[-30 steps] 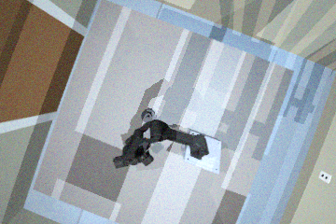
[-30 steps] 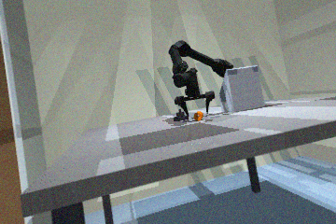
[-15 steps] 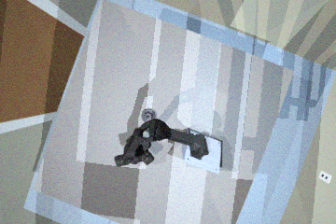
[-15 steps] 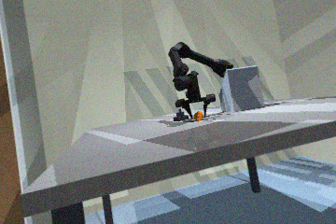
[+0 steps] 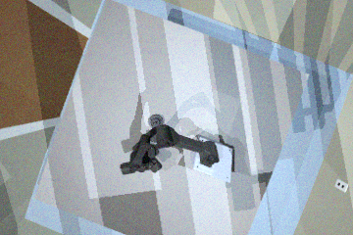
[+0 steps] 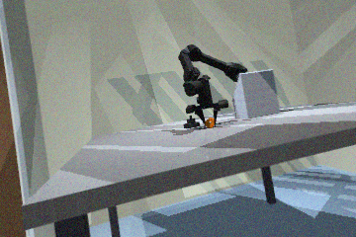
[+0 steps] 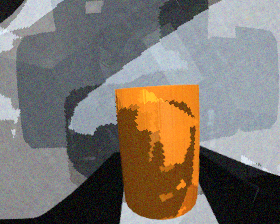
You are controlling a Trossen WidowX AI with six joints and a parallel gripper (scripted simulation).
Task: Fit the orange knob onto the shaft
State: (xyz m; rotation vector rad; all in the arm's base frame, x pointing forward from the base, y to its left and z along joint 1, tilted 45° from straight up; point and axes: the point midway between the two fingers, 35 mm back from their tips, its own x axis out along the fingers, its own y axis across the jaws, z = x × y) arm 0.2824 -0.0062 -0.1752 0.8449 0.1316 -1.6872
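Right now the dark round pedestal is 170 mm to the right of my gripper tip, 40 mm ahead of it and 20 mm above it. From my gripper tip the other things lie so: orange knob (10 mm to the right, 10 mm above).
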